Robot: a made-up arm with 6 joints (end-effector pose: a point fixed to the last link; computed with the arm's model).
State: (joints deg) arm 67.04 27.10 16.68 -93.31 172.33 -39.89
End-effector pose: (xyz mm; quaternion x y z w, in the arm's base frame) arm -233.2 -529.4 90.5 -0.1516 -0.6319 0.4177 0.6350
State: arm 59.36 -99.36 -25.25 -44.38 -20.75 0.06
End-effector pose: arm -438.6 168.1 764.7 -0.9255 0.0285 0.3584 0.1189
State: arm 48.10 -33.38 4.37 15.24 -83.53 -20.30
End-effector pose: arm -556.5 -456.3 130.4 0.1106 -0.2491 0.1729 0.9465
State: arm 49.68 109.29 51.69 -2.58 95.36 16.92
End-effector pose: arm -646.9 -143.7 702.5 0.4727 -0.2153 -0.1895 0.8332
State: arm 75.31 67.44 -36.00 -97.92 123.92 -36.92
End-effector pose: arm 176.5 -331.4 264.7 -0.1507 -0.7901 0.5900 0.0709
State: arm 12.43 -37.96 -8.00 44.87 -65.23 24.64
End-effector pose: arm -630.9 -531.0 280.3 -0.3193 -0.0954 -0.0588 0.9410
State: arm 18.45 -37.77 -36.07 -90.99 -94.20 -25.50
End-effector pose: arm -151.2 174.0 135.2 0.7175 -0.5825 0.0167 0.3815
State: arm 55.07 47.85 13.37 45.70 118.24 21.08
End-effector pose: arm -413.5 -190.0 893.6 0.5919 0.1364 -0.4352 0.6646
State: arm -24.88 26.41 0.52 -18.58 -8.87 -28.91
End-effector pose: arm -371.1 -516.4 458.6 -0.0503 -0.5730 0.1149 0.8099
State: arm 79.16 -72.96 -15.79 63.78 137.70 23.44
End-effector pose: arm -334.9 -597.3 570.5 -0.6498 -0.4083 0.4364 0.4697
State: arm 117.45 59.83 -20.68 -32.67 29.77 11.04
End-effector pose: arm -187.4 -602.0 296.9 0.6833 0.6196 0.1535 0.3544
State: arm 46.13 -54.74 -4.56 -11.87 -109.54 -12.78
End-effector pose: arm -554.1 -141.6 -16.4 0.2372 -0.3531 0.0320 0.9045
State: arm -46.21 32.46 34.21 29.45 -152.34 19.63
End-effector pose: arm -805.1 97.7 433.9 0.9050 -0.2761 0.1973 0.2567
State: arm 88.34 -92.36 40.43 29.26 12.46 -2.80
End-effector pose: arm -345.3 -448.1 878.0 0.4640 0.7439 -0.4505 0.1687
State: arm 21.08 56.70 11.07 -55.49 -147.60 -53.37
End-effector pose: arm -80.5 -706.7 679.8 -0.4115 -0.3885 0.7634 0.3115
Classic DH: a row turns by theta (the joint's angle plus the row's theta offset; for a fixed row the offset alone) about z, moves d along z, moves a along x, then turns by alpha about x. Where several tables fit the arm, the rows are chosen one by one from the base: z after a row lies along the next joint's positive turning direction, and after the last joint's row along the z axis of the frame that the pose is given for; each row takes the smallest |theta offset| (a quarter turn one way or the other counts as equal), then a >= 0, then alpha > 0; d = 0 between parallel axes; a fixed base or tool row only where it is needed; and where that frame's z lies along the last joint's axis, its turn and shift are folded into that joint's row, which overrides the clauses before.
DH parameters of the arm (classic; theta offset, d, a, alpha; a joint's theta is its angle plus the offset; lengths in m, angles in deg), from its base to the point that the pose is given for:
base (fixed): -52.09 0.5687 0.0608 -76.03
joint 1: -72.78 -0.1921 0.004 139.96
joint 2: -67.96 0.1413 -0.011 90
joint 3: 2.54 0.0905 0.1976 -69.05
joint 4: -22.25 -0.2919 0.1329 151.26
joint 5: 70 -0.484 -0.055 -82.04
joint 6: 50.12 0.059 0.2228 -109.23
tool (fixed): 159.58 -0.2101 0 0

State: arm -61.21 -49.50 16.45 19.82 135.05 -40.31
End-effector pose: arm -422.1 -353.9 572.7 0.8455 -0.3571 -0.3959 0.0300
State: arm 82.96 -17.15 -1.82 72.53 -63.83 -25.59
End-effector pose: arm -363.1 -591.8 335.8 0.0276 -0.1368 0.4374 0.8884
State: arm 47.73 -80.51 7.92 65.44 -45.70 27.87
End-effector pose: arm -742.4 -306.0 604.3 0.1548 0.4031 -0.0481 0.9007
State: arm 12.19 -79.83 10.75 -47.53 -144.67 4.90
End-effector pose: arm -530.3 73.0 -106.0 0.0883 -0.3550 -0.1907 0.9110
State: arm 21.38 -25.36 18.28 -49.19 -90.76 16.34
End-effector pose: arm -679.7 -258.3 -4.3 0.1609 -0.1814 -0.1535 0.9580
